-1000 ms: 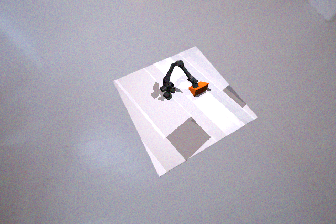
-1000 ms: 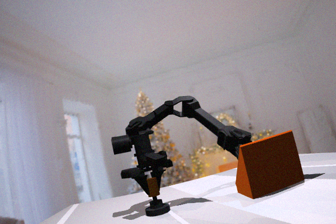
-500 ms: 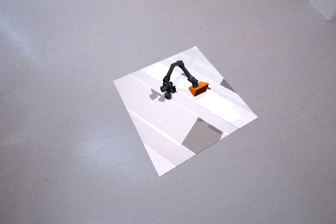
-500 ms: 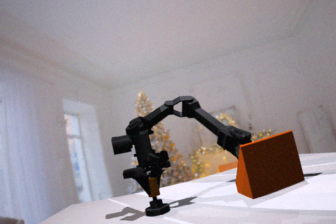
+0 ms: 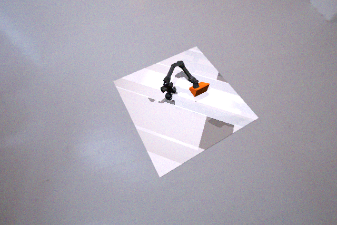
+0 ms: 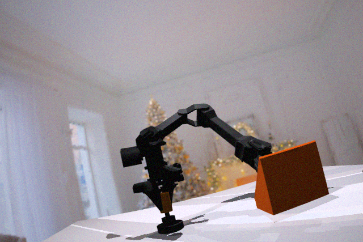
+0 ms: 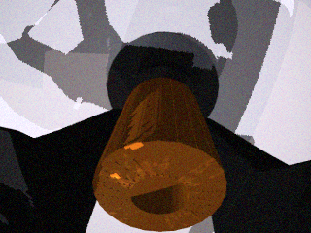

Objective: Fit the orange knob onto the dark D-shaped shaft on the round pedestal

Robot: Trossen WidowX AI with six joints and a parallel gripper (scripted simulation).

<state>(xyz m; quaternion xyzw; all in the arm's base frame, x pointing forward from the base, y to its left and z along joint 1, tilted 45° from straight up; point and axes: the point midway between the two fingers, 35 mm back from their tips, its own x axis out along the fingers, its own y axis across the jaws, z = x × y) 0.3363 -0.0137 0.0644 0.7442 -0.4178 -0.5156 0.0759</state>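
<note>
Right now the orange knob is 2 cm above my gripper tip. From my gripper tip the other things lie so: dark pedestal: 4 cm below.
</note>
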